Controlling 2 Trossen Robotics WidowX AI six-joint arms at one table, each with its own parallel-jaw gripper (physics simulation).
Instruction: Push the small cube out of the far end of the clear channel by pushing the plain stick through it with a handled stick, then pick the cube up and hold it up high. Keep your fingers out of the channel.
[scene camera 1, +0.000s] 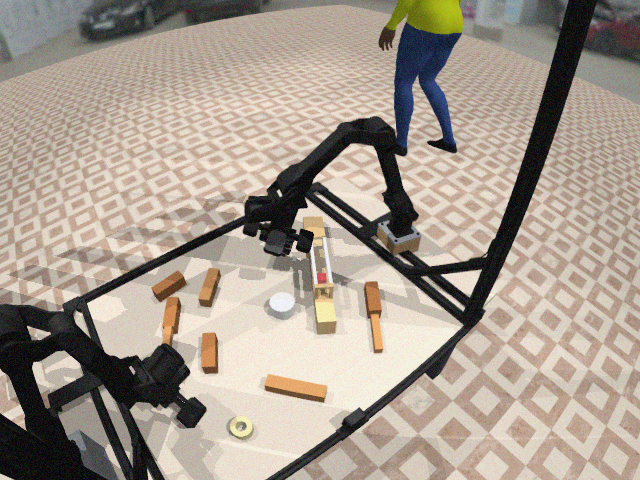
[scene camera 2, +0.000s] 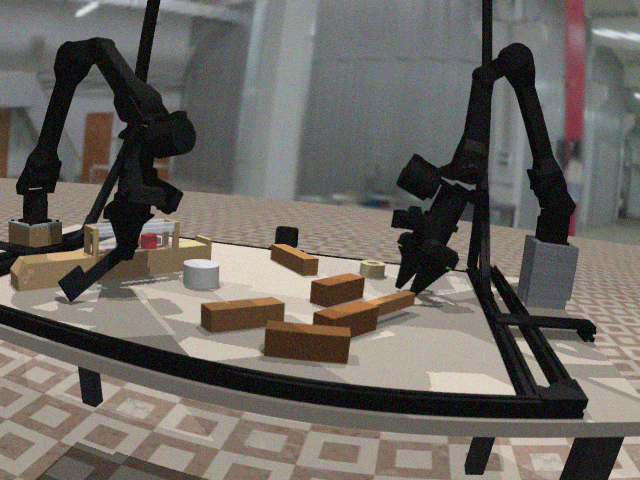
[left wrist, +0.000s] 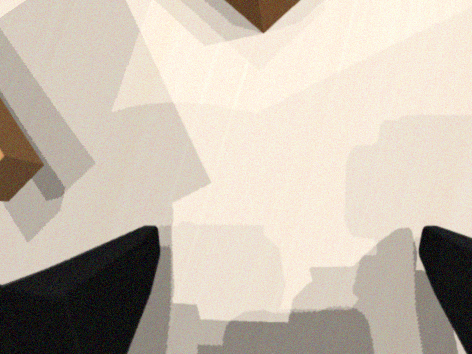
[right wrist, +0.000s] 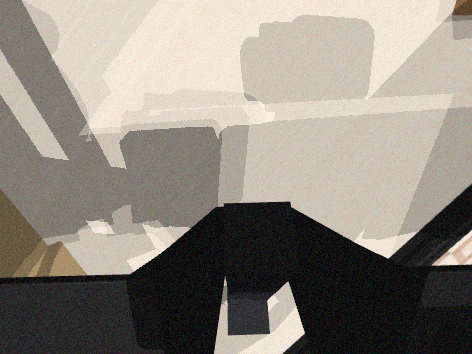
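Observation:
The clear channel (scene camera 1: 327, 259) (scene camera 2: 96, 238) lies on a tan base (scene camera 1: 326, 316) (scene camera 2: 158, 261) at the table's middle. The small red cube (scene camera 1: 322, 277) (scene camera 2: 149, 240) sits inside it near the front end. I cannot make out the plain stick. One orange handled stick (scene camera 1: 373, 310) lies right of the channel. Another handled stick (scene camera 1: 170, 319) (scene camera 2: 366, 310) lies near my left gripper. My right gripper (scene camera 1: 285, 247) (scene camera 2: 123, 238) (right wrist: 251, 216) hangs just left of the channel's far end, shut on a small dark block (right wrist: 248, 312). My left gripper (scene camera 1: 190, 411) (scene camera 2: 413, 286) is open and empty, low at the front left corner.
Several brown wooden blocks (scene camera 1: 209, 352) (scene camera 1: 295, 387) (scene camera 2: 242, 313) (scene camera 2: 308, 340) lie on the left and front of the table. A white disc (scene camera 1: 281, 305) (scene camera 2: 201, 273) stands left of the channel. A yellow ring (scene camera 1: 241, 427) (scene camera 2: 371, 269) lies at the front. A black frame rail (scene camera 1: 385, 402) rims the table. A person (scene camera 1: 428, 71) walks behind.

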